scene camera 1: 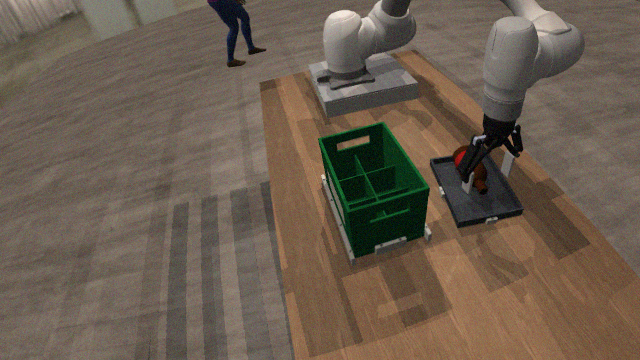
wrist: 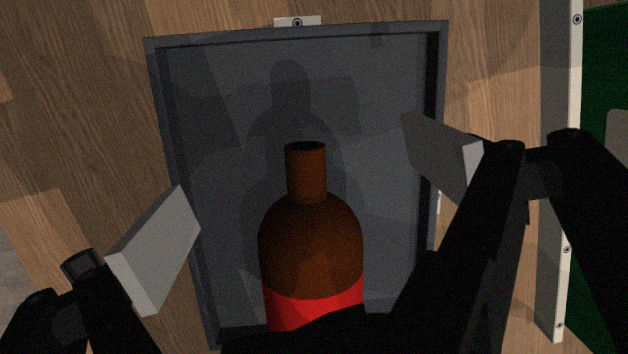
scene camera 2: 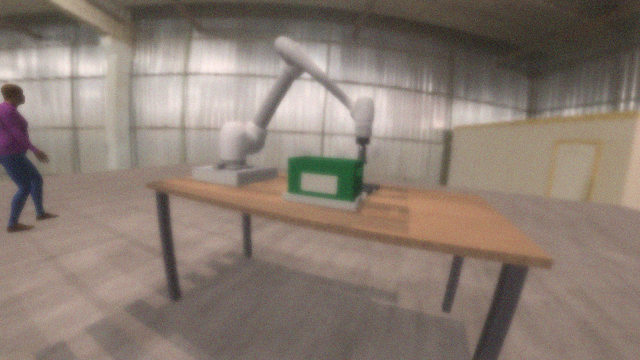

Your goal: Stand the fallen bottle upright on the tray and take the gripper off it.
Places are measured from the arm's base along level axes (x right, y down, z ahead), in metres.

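Where they show: gripper, fingertip midpoint: [scene camera 1: 486, 181] [wrist: 295, 173]; arm's base at its link origin: [scene camera 1: 348, 77] [scene camera 2: 233, 168].
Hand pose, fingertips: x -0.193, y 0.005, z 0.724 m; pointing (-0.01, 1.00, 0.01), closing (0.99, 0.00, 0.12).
Things, the pixels of their centre, and the offset from my fingertips. "pt": a spot on its surface instead. Level surfaces: height alone.
- brown bottle at the middle of its body: [wrist: 310, 251] [scene camera 1: 473, 172] dx -0.003, dy +0.025, dz -0.068 m
- dark grey tray at a spot on its surface: [wrist: 390, 90] pt dx +0.076, dy +0.062, dz +0.028 m
- green crate at the middle of its body: [scene camera 1: 370, 186] [scene camera 2: 326, 179] dx +0.304, dy -0.020, dz -0.072 m
- wooden table at its surface level: dy +0.067 m
A brown bottle [scene camera 1: 481, 176] [wrist: 310, 240] with a red label lies on its side on the dark grey tray [scene camera 1: 475, 212] [wrist: 390, 90]. Its neck points toward the front of the tray in scene camera 1 and up in the wrist view. My gripper [scene camera 1: 488, 173] [wrist: 295, 173] is open, with its pads apart on either side of the bottle and nothing held between them. In the wrist view dark gripper parts hide the bottle's base. In scene camera 2 the bottle does not show, and the gripper's lower end is hidden behind the crate.
A green crate [scene camera 1: 387, 230] [scene camera 2: 350, 182] [wrist: 602, 50] with dividers stands beside the tray, held by light brackets on the wooden table [scene camera 1: 310, 300] [scene camera 2: 430, 220]. The grey robot base [scene camera 1: 372, 97] [scene camera 2: 235, 175] is at the table's far end. A person [scene camera 1: 232, 25] [scene camera 2: 15, 125] is off the table.
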